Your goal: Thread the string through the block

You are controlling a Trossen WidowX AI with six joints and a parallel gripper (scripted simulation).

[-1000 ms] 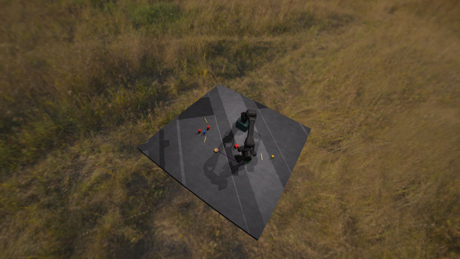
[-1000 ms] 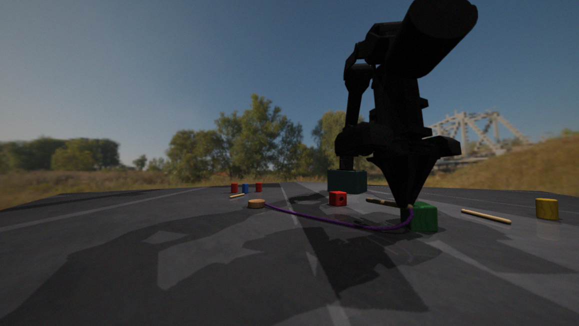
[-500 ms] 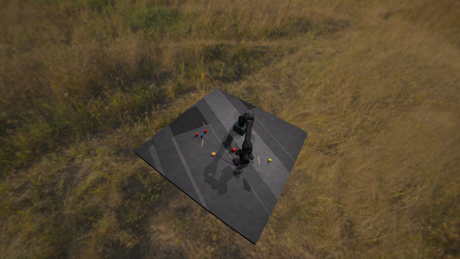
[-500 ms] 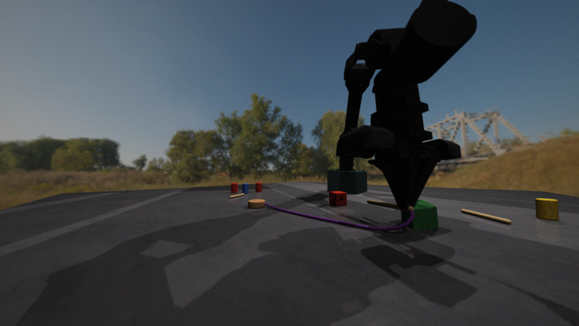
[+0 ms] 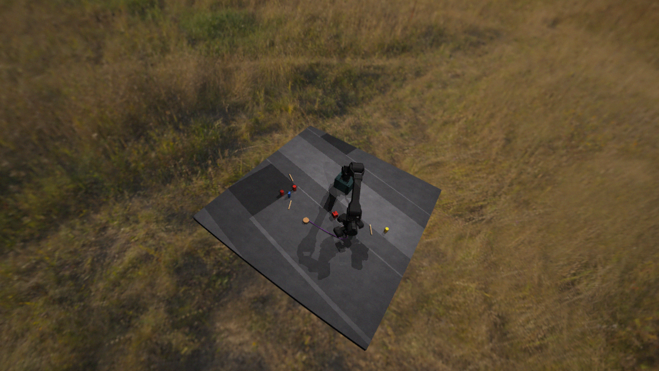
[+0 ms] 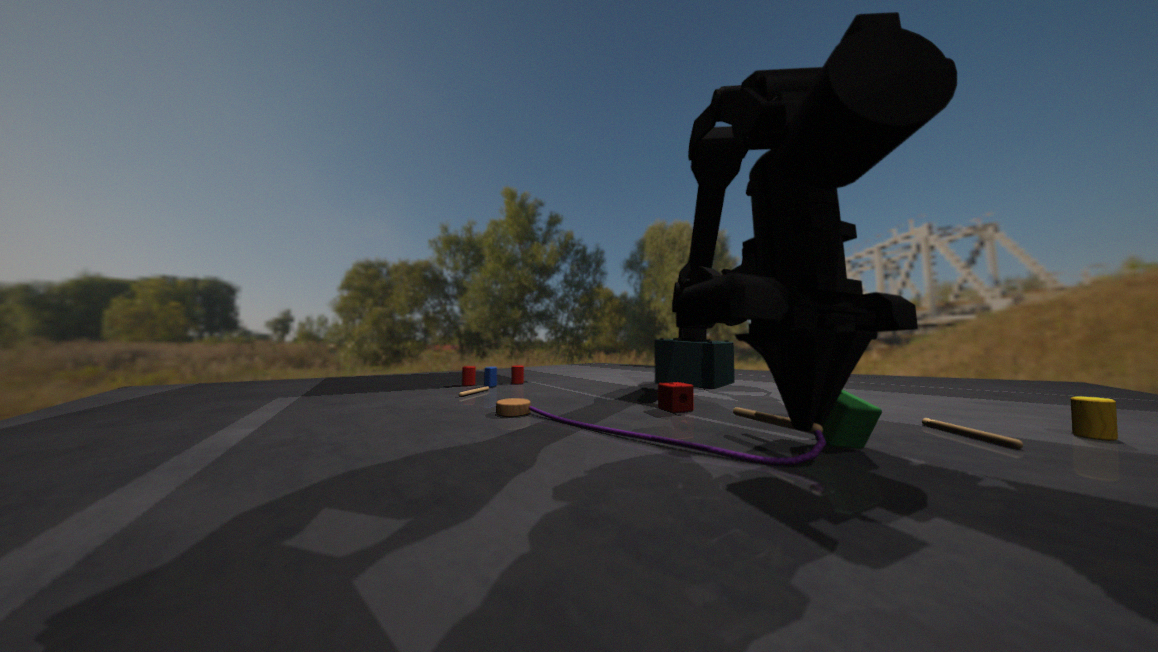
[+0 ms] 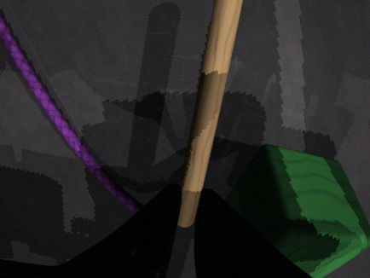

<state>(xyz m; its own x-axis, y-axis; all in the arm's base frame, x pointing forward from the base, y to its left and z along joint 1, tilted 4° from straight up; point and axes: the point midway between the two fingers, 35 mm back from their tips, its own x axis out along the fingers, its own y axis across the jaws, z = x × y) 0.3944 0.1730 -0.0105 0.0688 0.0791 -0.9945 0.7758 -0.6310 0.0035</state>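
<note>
The green block is 3 cm behind my gripper tip, 2 cm to the left of it and 1 cm above it. From my gripper tip the other things lie so: red block (11 cm behind, 13 cm to the right); then thin wooden stick (1 cm behind, 1 cm to the right); then loose stick (13 cm behind, 12 cm to the left, 2 cm below).
</note>
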